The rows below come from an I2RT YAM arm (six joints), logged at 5 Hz.
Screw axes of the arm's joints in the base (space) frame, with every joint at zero. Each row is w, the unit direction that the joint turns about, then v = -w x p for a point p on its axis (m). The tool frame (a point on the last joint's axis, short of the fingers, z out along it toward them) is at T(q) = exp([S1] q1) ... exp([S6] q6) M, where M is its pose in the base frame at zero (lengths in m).
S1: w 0 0 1 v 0 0 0
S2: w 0 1 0 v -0.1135 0 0.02
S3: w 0 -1 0 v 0.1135 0 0.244
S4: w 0 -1 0 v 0.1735 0 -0.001
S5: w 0 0 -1 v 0 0.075 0
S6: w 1 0 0 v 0 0.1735 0
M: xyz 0.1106 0 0.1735 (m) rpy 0 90 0 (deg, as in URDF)
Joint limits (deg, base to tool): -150..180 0..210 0..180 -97..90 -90..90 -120..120
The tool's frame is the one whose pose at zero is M.
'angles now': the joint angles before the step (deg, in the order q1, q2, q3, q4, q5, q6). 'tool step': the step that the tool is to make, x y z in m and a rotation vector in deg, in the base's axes. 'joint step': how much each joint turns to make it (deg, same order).
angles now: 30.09 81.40 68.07 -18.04 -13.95 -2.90
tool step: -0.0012 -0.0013 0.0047 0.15 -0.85 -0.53
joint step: -0.03 -0.55 0.32 -0.06 0.58 0.00
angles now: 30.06 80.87 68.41 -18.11 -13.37 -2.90
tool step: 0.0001 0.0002 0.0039 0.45 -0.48 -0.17
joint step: 0.03 -0.09 0.55 0.05 0.10 0.24
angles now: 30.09 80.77 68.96 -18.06 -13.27 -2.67
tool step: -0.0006 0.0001 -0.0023 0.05 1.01 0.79
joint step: -0.04 0.09 -0.15 -0.59 -0.99 0.06
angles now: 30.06 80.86 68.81 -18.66 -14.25 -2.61
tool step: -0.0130 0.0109 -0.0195 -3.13 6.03 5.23
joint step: 2.61 0.61 -1.46 -5.01 -2.43 -1.13
